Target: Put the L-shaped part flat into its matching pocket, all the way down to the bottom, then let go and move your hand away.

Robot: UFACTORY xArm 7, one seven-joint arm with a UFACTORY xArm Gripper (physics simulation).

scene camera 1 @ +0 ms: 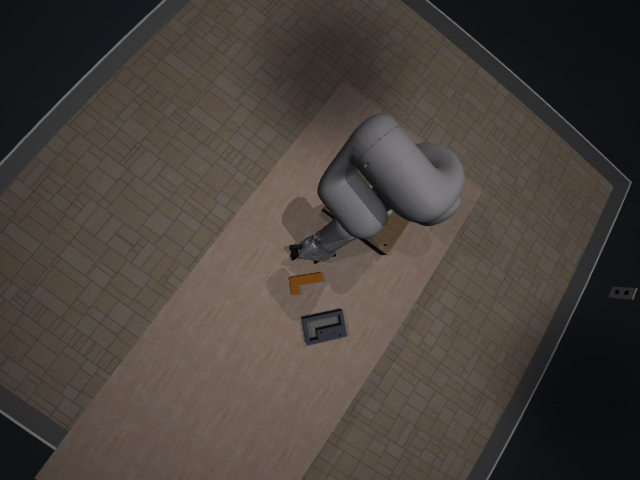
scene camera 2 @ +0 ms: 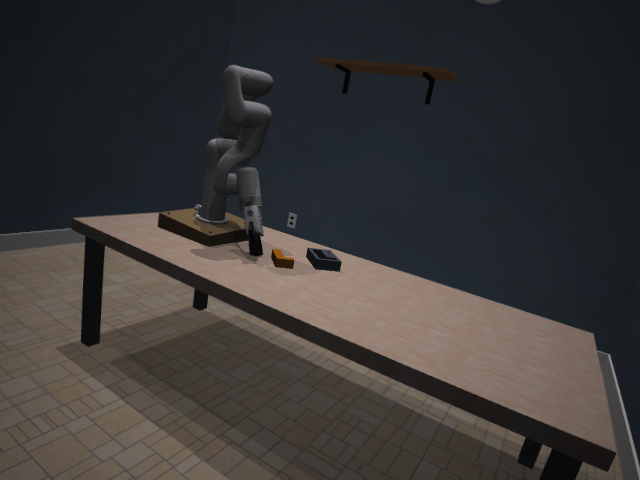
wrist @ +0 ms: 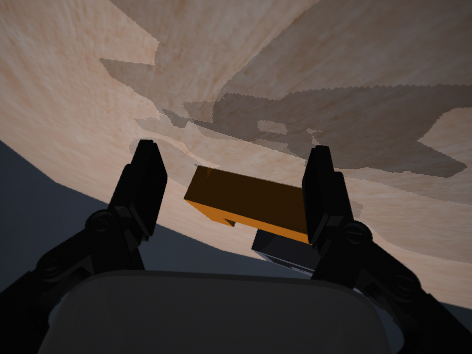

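Where they show: gripper, fingertip midpoint: (scene camera 1: 303, 257) (scene camera 2: 256, 255) (wrist: 233, 161); arm's base, origin of the base link: (scene camera 2: 212, 219).
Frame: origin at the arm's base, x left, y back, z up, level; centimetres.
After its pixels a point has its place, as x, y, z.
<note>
The orange L-shaped part (scene camera 1: 307, 280) @(-8.8, -35.5, -2.5) (scene camera 2: 283, 262) @(-13.2, -39.4, -3.7) (wrist: 250, 200) @(-10.4, -34.3, -3.8) lies flat on the table. The dark grey block (scene camera 1: 330, 333) @(6.3, -47.7, -1.9) (scene camera 2: 328, 265) @(-1.7, -51.1, -3.8) (wrist: 282, 247) @(-1.7, -45.4, -3.2) with the L-shaped pocket stands beyond it; in scene camera 1 the pocket's light bottom shows and its outline is turned much like the part. My gripper (scene camera 1: 314, 255) @(-13.4, -29.3, -4.0) (scene camera 2: 255, 252) @(-13.4, -29.3, -4.0) (wrist: 233, 161) @(-13.4, -29.3, -4.0) is open, low over the table on the robot-base side of the part, with nothing seen between its fingers. In the wrist view the right finger covers one end of the part and some of the block.
The robot's base stands on a brown wooden board (scene camera 1: 391, 235) @(10.0, -8.1, 0.2) (scene camera 2: 206, 235) @(-15.5, -9.4, -1.9) behind the gripper. The long wooden table (scene camera 1: 217, 372) @(-20.9, -76.0, -5.5) (scene camera 2: 439, 330) @(-24.1, -92.9, -5.5) carries the part and the block. A shelf (scene camera 2: 387, 68) is fixed high on the wall.
</note>
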